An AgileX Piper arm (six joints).
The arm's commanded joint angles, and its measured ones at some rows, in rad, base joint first. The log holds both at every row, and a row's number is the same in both.
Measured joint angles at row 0:
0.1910, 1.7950, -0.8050, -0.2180, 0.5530, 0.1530
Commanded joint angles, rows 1 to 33:
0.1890, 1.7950, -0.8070, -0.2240, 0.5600, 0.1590
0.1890, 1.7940, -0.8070, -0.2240, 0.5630, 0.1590
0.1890, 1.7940, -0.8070, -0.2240, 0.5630, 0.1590
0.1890, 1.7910, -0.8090, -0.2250, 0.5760, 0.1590
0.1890, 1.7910, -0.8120, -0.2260, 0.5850, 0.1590
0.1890, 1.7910, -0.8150, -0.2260, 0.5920, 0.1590
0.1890, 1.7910, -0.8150, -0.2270, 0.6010, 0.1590
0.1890, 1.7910, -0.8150, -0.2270, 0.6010, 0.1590
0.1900, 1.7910, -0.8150, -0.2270, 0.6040, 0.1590
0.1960, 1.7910, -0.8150, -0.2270, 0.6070, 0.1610
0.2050, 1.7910, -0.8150, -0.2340, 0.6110, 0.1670
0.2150, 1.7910, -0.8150, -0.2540, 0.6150, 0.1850
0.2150, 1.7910, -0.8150, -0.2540, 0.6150, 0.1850
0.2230, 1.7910, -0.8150, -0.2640, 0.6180, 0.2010
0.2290, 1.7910, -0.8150, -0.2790, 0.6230, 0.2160
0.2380, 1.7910, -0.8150, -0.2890, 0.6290, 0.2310
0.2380, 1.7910, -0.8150, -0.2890, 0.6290, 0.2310
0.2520, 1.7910, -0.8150, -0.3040, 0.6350, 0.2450
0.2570, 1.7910, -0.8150, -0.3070, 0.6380, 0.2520
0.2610, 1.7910, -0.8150, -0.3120, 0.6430, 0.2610
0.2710, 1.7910, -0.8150, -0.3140, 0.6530, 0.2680
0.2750, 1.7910, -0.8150, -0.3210, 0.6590, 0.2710
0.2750, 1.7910, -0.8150, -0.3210, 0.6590, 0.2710
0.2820, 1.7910, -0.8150, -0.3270, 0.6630, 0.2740
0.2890, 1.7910, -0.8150, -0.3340, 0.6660, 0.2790
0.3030, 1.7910, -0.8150, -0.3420, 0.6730, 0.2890
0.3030, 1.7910, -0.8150, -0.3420, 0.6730, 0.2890
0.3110, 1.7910, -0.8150, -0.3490, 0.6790, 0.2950
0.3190, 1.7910, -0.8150, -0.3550, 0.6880, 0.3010
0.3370, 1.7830, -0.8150, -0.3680, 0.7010, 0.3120
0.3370, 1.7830, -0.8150, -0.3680, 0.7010, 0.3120
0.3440, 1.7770, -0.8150, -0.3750, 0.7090, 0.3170
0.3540, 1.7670, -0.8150, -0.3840, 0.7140, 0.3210
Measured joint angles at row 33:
0.3320, 1.7900, -0.8130, -0.3570, 0.6860, 0.3000
